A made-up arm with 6 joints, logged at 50 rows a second.
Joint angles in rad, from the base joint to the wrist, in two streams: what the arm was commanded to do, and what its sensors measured. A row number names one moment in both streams.
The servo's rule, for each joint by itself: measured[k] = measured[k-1] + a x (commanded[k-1-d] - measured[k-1]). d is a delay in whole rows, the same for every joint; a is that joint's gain. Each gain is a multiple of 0.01, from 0.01 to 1. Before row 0 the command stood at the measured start. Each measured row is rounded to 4 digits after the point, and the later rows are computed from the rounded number. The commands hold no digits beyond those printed.
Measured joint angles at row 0:
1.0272 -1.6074 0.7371 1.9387 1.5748 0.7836
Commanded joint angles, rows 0 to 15:
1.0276 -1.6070 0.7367 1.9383 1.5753 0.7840
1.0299 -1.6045 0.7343 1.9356 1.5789 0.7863
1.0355 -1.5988 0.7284 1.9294 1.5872 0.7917
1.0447 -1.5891 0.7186 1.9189 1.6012 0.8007
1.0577 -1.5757 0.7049 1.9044 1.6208 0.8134
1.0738 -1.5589 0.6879 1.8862 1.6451 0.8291
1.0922 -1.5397 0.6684 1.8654 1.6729 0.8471
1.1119 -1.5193 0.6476 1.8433 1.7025 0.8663
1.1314 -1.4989 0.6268 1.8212 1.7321 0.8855
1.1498 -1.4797 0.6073 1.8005 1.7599 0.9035
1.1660 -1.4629 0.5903 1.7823 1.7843 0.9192
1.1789 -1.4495 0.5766 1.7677 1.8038 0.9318
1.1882 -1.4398 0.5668 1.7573 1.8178 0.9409
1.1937 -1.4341 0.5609 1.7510 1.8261 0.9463
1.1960 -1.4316 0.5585 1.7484 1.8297 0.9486
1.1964 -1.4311 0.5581 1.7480 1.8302 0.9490
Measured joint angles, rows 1 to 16:
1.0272 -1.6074 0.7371 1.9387 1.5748 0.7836
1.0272 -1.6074 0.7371 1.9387 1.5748 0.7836
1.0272 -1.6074 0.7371 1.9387 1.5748 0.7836
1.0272 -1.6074 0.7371 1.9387 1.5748 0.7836
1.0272 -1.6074 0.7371 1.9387 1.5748 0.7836
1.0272 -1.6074 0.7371 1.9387 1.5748 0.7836
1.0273 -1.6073 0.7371 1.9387 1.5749 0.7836
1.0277 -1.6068 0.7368 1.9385 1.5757 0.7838
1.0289 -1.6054 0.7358 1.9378 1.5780 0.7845
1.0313 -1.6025 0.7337 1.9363 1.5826 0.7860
1.0353 -1.5977 0.7302 1.9337 1.5902 0.7885
1.0411 -1.5907 0.7251 1.9299 1.6012 0.7922
1.0488 -1.5815 0.7183 1.9247 1.6155 0.7971
1.0583 -1.5703 0.7098 1.9182 1.6329 0.8033
1.0693 -1.5574 0.6998 1.9104 1.6527 0.8107
1.0814 -1.5434 0.6887 1.9016 1.6741 0.8191
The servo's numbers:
d 6
a 0.15 0.18 0.12 0.08 0.20 0.09

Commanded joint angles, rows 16 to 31:
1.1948 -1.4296 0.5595 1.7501 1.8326 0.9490
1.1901 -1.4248 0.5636 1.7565 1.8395 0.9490
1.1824 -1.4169 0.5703 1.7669 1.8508 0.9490
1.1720 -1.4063 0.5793 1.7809 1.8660 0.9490
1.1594 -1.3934 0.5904 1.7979 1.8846 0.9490
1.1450 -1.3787 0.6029 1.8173 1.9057 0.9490
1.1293 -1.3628 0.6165 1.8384 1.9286 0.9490
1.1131 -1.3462 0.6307 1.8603 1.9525 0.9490
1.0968 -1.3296 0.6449 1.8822 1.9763 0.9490
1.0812 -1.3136 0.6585 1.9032 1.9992 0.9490
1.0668 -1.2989 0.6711 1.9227 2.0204 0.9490
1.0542 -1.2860 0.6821 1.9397 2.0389 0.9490
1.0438 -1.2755 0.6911 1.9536 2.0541 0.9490
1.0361 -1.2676 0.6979 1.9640 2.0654 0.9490
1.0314 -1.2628 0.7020 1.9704 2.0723 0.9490
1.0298 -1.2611 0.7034 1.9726 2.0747 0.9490
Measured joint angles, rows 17 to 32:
1.0941 -1.5289 0.6769 1.8921 1.6961 0.8281
1.1068 -1.5146 0.6649 1.8821 1.7176 0.8374
1.1190 -1.5011 0.6531 1.8721 1.7376 0.8467
1.1302 -1.4890 0.6420 1.8624 1.7553 0.8557
1.1401 -1.4787 0.6320 1.8533 1.7702 0.8641
1.1485 -1.4701 0.6231 1.8449 1.7822 0.8717
1.1554 -1.4628 0.6155 1.8373 1.7923 0.8787
1.1606 -1.4560 0.6093 1.8308 1.8017 0.8850
1.1639 -1.4490 0.6046 1.8257 1.8115 0.8908
1.1651 -1.4413 0.6016 1.8221 1.8224 0.8960
1.1642 -1.4327 0.6003 1.8202 1.8348 0.9008
1.1613 -1.4230 0.6006 1.8200 1.8490 0.9051
1.1565 -1.4122 0.6025 1.8215 1.8649 0.9091
1.1500 -1.4003 0.6059 1.8246 1.8824 0.9127
1.1420 -1.3876 0.6106 1.8292 1.9012 0.9160
1.1329 -1.3743 0.6163 1.8351 1.9208 0.9190

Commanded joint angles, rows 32 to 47:
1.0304 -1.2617 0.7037 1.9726 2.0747 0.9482
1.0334 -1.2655 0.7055 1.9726 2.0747 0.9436
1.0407 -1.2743 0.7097 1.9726 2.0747 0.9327
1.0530 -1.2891 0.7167 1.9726 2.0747 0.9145
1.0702 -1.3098 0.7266 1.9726 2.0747 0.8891
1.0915 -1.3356 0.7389 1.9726 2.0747 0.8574
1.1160 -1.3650 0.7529 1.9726 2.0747 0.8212
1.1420 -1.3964 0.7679 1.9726 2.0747 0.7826
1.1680 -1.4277 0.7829 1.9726 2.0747 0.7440
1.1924 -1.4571 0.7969 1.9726 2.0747 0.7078
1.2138 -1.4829 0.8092 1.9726 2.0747 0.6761
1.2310 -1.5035 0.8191 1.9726 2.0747 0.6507
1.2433 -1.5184 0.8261 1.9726 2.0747 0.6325
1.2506 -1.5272 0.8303 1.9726 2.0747 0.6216
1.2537 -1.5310 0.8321 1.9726 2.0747 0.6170
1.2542 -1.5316 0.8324 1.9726 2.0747 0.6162
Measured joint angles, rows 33 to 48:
1.1230 -1.3607 0.6229 1.8421 1.9407 0.9217
1.1127 -1.3473 0.6300 1.8499 1.9603 0.9242
1.1024 -1.3344 0.6373 1.8582 1.9791 0.9264
1.0925 -1.3224 0.6446 1.8667 1.9964 0.9284
1.0833 -1.3117 0.6515 1.8750 2.0116 0.9303
1.0753 -1.3026 0.6577 1.8828 2.0242 0.9320
1.0686 -1.2952 0.6632 1.8900 2.0343 0.9335
1.0633 -1.2899 0.6683 1.8966 2.0424 0.9344
1.0599 -1.2871 0.6733 1.9027 2.0489 0.9342
1.0589 -1.2875 0.6785 1.9083 2.0541 0.9324
1.0606 -1.2915 0.6843 1.9134 2.0582 0.9285
1.0652 -1.2994 0.6909 1.9181 2.0615 0.9221
1.0728 -1.3112 0.6983 1.9225 2.0641 0.9130
1.0832 -1.3265 0.7067 1.9265 2.0662 0.9013
1.0959 -1.3447 0.7158 1.9302 2.0679 0.8871
1.1104 -1.3649 0.7255 1.9336 2.0693 0.8710

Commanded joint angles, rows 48 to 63:
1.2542 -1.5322 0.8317 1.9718 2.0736 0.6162
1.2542 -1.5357 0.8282 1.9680 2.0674 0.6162
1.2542 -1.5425 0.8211 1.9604 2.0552 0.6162
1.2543 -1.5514 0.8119 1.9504 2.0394 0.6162
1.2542 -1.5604 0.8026 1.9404 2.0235 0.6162
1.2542 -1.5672 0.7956 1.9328 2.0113 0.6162
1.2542 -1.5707 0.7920 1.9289 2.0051 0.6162
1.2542 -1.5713 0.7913 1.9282 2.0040 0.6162
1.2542 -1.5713 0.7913 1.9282 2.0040 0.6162
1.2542 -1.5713 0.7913 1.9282 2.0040 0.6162
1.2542 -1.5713 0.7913 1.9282 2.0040 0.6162
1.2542 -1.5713 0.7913 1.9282 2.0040 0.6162
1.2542 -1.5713 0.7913 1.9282 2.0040 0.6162
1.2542 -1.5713 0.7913 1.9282 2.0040 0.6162
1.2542 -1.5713 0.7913 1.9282 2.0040 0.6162
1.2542 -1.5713 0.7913 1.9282 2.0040 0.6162
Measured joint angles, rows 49 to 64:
1.1259 -1.3861 0.7355 1.9367 2.0704 0.8535
1.1417 -1.4072 0.7455 1.9396 2.0713 0.8352
1.1569 -1.4272 0.7552 1.9422 2.0720 0.8170
1.1710 -1.4452 0.7642 1.9446 2.0725 0.7994
1.1834 -1.4606 0.7723 1.9468 2.0729 0.7830
1.1940 -1.4734 0.7795 1.9489 2.0733 0.7680
1.2030 -1.4840 0.7858 1.9507 2.0734 0.7543
1.2107 -1.4933 0.7909 1.9521 2.0722 0.7419
1.2172 -1.5022 0.7945 1.9528 2.0688 0.7306
1.2228 -1.5111 0.7966 1.9526 2.0629 0.7203
1.2275 -1.5200 0.7973 1.9516 2.0550 0.7109
1.2315 -1.5285 0.7971 1.9501 2.0463 0.7024
1.2349 -1.5361 0.7965 1.9484 2.0381 0.6946
1.2378 -1.5424 0.7959 1.9468 2.0313 0.6875
1.2403 -1.5476 0.7953 1.9453 2.0258 0.6811
1.2424 -1.5519 0.7948 1.9439 2.0214 0.6753

